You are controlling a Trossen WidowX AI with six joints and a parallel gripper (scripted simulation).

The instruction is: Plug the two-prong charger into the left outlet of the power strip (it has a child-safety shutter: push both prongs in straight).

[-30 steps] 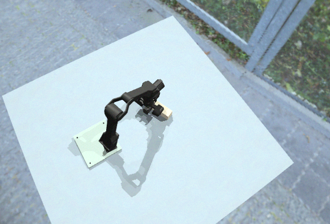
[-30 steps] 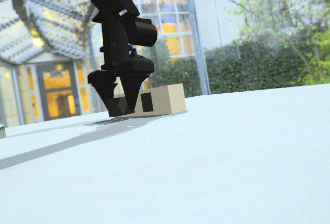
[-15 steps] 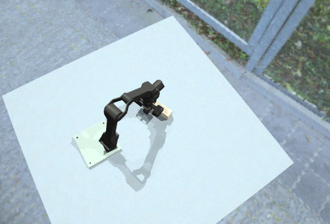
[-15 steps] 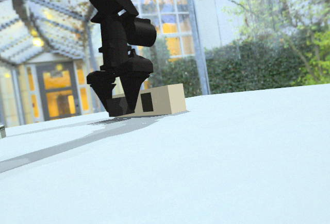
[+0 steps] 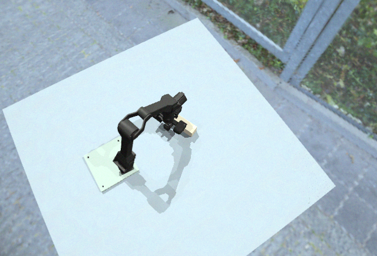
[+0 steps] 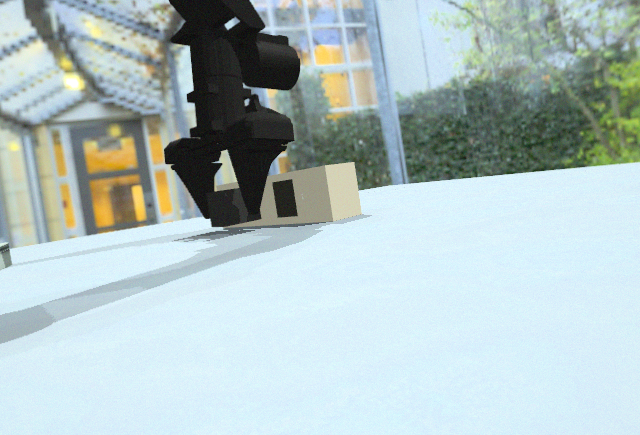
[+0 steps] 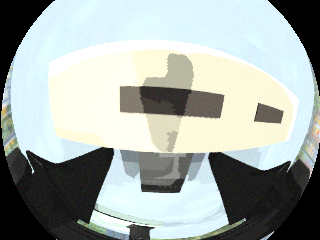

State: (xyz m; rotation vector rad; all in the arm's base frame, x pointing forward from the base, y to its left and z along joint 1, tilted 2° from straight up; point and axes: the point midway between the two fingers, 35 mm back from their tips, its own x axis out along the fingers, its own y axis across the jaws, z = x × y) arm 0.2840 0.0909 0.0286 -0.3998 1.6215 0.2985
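The black charger lies 2 cm ahead of my gripper tip, 1 cm to the left of it and 1 cm above it.
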